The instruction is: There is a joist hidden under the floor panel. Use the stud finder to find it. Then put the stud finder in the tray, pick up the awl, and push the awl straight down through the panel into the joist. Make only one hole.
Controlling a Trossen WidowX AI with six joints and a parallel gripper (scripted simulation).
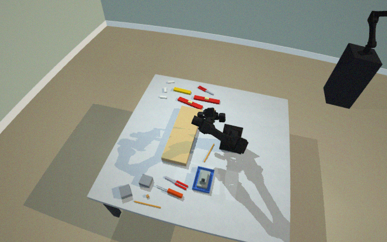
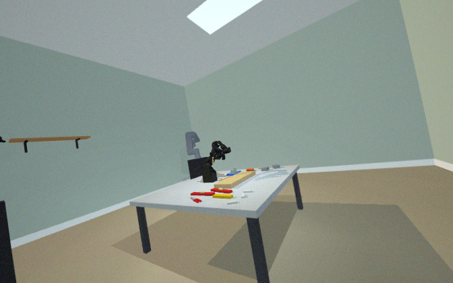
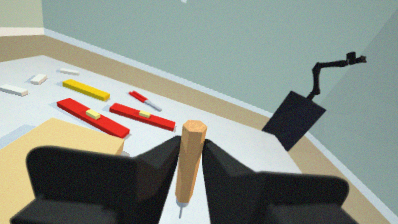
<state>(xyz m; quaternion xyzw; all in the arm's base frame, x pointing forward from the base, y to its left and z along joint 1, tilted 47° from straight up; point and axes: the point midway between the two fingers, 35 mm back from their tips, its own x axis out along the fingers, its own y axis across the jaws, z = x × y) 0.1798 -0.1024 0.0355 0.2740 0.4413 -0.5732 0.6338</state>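
The awl is 50 mm below my gripper tip, 10 mm to the left of it and 10 mm behind it. From my gripper tip the other things lie so: blue tray: 410 mm to the left, 240 mm below, 40 mm behind; square indicator: 440 mm to the left, 190 mm below, 40 mm behind; stud finder: 420 mm to the left, 210 mm below, 40 mm behind.
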